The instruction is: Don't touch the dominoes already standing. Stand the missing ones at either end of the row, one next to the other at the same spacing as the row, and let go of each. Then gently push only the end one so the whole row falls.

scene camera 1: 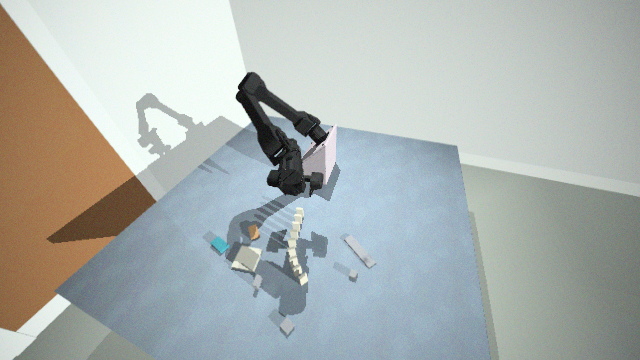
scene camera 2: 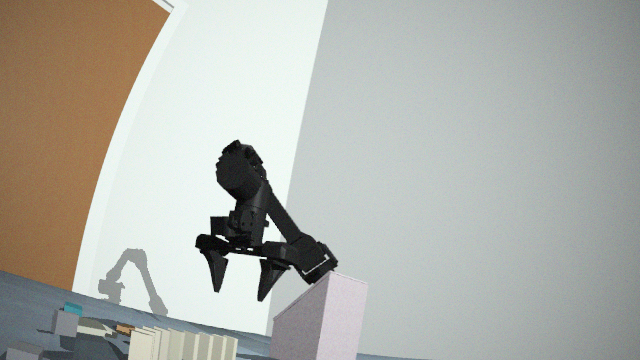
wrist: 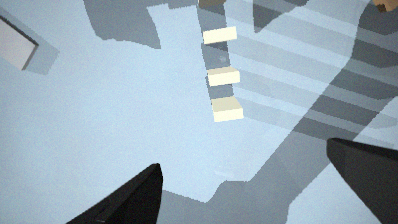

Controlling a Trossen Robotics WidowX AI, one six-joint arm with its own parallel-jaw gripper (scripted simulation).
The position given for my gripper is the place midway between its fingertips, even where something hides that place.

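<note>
My gripper [scene camera 2: 237,297] holds nothing and is open. The gripper is also visible in the wrist view [wrist: 242,159] and in scene camera 1 [scene camera 1: 298,195].
</note>
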